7 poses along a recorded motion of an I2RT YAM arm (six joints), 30 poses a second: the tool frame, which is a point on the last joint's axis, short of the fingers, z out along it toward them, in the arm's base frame.
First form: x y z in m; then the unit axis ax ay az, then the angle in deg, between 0 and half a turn.
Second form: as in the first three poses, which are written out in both.
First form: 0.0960, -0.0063, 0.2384, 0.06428, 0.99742, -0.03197, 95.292
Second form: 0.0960, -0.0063, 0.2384; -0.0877, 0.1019, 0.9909; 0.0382, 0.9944, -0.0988; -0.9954, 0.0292, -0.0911
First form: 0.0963, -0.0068, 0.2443, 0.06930, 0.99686, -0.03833, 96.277
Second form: 0.0963, -0.0068, 0.2443; -0.1040, 0.1147, 0.9879; 0.0385, 0.9930, -0.1113; -0.9938, 0.0265, -0.1077
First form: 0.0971, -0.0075, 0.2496, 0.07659, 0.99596, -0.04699, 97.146
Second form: 0.0971, -0.0075, 0.2496; -0.1178, 0.1324, 0.9842; 0.0391, 0.9909, -0.1286; -0.9923, 0.0234, -0.1219
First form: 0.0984, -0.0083, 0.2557, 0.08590, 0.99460, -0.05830, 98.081
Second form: 0.0984, -0.0083, 0.2557; -0.1322, 0.1552, 0.9790; 0.0397, 0.9877, -0.1512; -0.9904, 0.0189, -0.1367
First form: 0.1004, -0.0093, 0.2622, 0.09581, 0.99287, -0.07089, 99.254
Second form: 0.1004, -0.0093, 0.2622; -0.1502, 0.1804, 0.9721; 0.0405, 0.9835, -0.1763; -0.9878, 0.0129, -0.1550
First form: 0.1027, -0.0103, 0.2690, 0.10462, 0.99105, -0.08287, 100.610
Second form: 0.1027, -0.0103, 0.2690; -0.1712, 0.2042, 0.9638; 0.0413, 0.9789, -0.2001; -0.9844, 0.0056, -0.1760
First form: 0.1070, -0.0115, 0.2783, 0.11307, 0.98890, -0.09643, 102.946
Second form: 0.1070, -0.0115, 0.2783; -0.2084, 0.2308, 0.9504; 0.0429, 0.9730, -0.2269; -0.9771, -0.0065, -0.2127
